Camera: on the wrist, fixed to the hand. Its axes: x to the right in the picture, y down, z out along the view.
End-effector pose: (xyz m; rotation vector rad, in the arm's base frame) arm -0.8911 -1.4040 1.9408 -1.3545 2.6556 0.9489
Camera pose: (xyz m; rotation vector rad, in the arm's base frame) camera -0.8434 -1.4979 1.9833 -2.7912 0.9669 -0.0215
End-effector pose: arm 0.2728 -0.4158 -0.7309 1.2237 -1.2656 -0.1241
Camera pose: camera 0.3847 -0.3977 -0.7362 2.1008 0.2881 -0.7023
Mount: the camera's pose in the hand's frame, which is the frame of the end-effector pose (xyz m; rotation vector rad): 0.0272 -0.0550 -0.0955 0.3126 0.4735 -1.5384
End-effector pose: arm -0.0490 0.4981 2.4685 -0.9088 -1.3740 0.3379
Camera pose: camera 0.0299 0.4483 2.5332 0.4474 -1.1616 -0.7788
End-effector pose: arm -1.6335 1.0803 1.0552 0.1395 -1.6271 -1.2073
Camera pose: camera -1.5961 0.9773 1.0256 1.9746 -1.1027 -1.7223
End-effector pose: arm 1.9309 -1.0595 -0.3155 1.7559 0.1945 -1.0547
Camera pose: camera 1.9692 -0.9648 -0.3650 -1.8311 -1.8205 1.5374
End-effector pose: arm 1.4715 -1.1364 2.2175 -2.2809 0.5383 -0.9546
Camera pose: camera 1.4260 -1.1467 2.3210 -1.8676 -1.3452 -2.0326
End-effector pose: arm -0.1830 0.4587 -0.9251 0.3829 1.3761 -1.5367
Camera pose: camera -0.2750 0.5225 -0.9439 0.2152 -1.4065 2.2498
